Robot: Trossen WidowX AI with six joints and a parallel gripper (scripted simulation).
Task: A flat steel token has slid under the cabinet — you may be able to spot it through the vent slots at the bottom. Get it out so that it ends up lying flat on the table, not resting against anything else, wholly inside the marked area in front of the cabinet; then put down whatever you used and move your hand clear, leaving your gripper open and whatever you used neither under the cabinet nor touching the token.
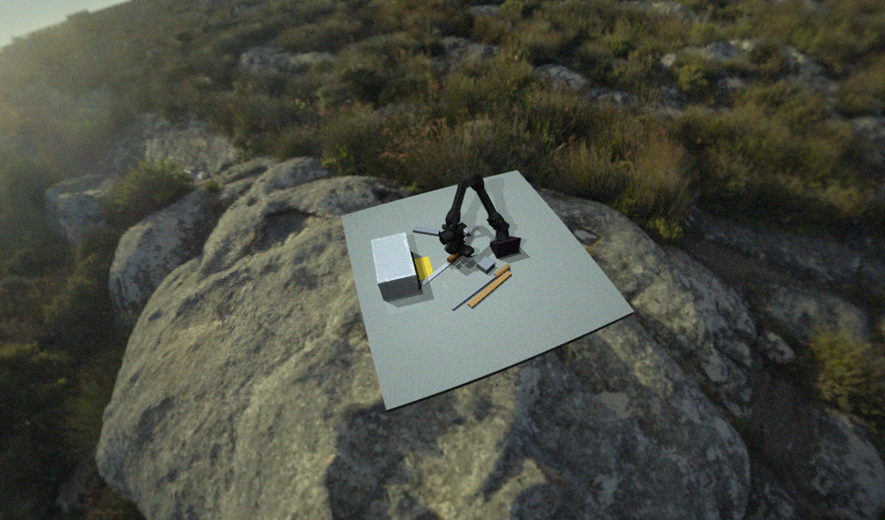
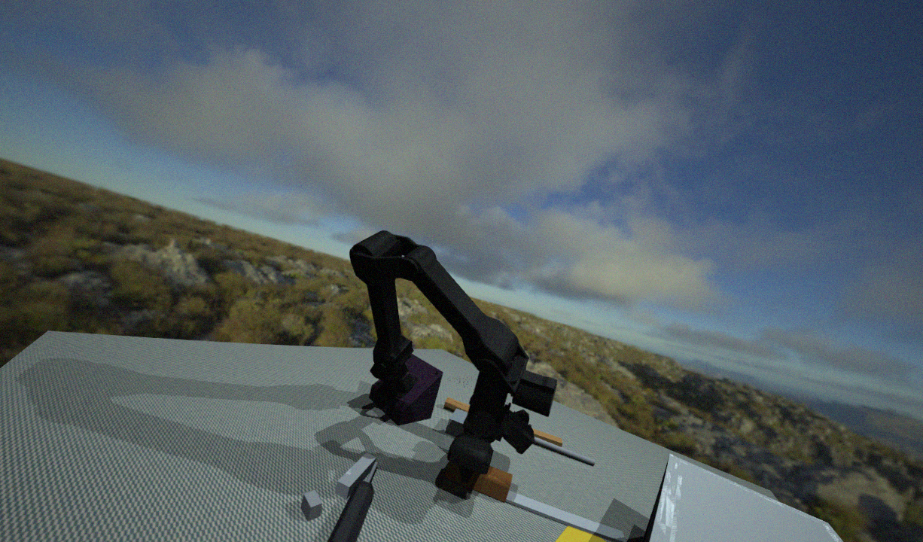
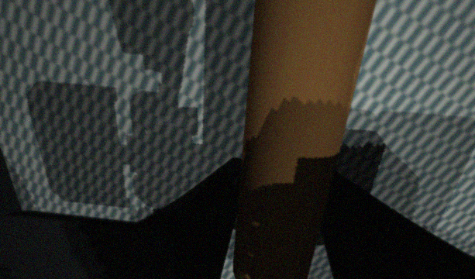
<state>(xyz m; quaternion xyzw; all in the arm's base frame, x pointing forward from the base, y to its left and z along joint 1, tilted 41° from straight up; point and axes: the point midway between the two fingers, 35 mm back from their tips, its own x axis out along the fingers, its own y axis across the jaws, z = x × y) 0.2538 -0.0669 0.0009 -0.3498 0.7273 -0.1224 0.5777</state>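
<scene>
Right now the grey block is 10 cm behind my gripper tip, 14 cm to the left of it and 1 cm above it. Also, from my gripper tip: grey bar: 10 cm behind, 16 cm to the right; then small grey cube: 8 cm behind, 24 cm to the right; then wooden stick: 5 cm behind, 28 cm to the left.
</scene>
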